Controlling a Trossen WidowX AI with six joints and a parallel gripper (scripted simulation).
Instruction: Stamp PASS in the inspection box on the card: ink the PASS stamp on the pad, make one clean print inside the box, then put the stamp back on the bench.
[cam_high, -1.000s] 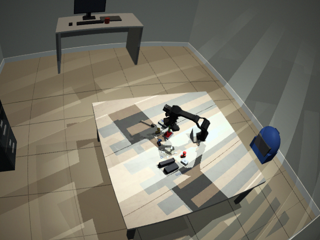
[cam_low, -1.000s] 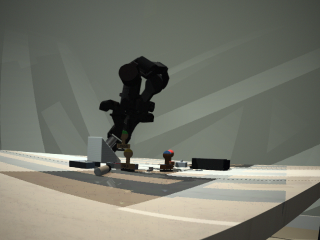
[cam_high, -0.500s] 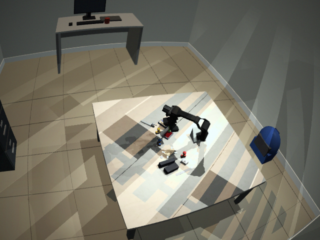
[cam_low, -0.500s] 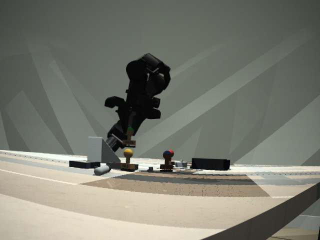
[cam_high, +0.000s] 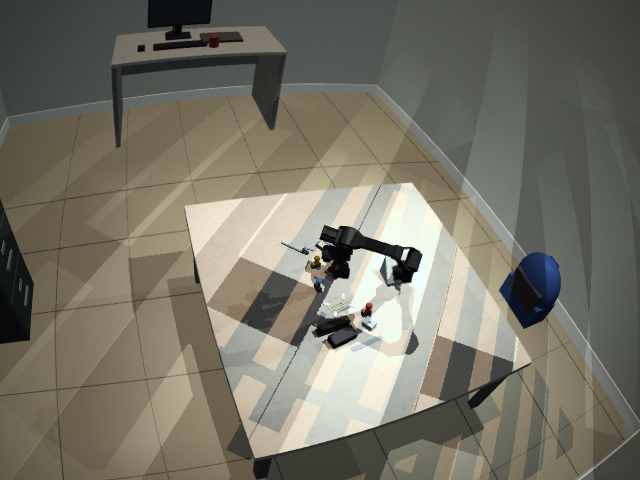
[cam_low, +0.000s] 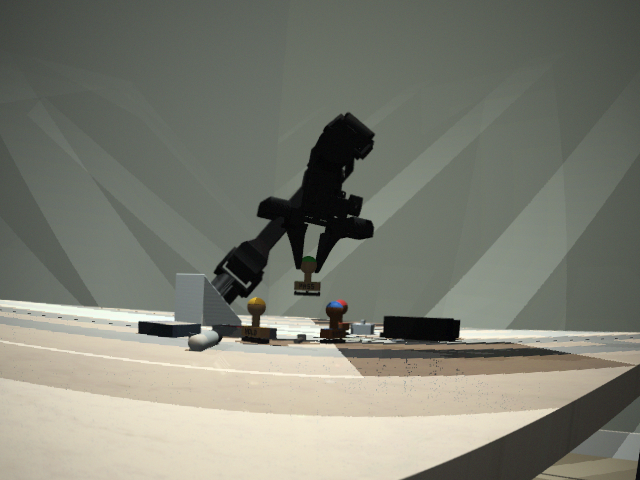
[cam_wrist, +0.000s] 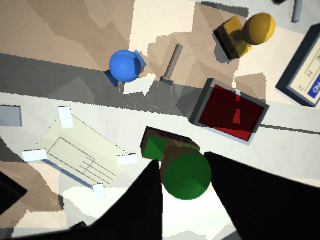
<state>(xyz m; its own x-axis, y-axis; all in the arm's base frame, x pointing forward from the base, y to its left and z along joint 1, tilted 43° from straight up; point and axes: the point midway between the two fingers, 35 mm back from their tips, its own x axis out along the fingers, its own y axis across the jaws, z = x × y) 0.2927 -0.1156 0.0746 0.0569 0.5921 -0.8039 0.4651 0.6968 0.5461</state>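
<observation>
Now: gripper tip 2 cm short of the cream paper card, 10 cm to the right of it and 11 cm above it. From my gripper tip the other things lie so: green-knobbed stamp (2 cm below); then blue-knobbed stamp (7 cm ahead, 1 cm to the right, 9 cm below); then red ink pad (5 cm behind, 8 cm to the right, 11 cm below).
</observation>
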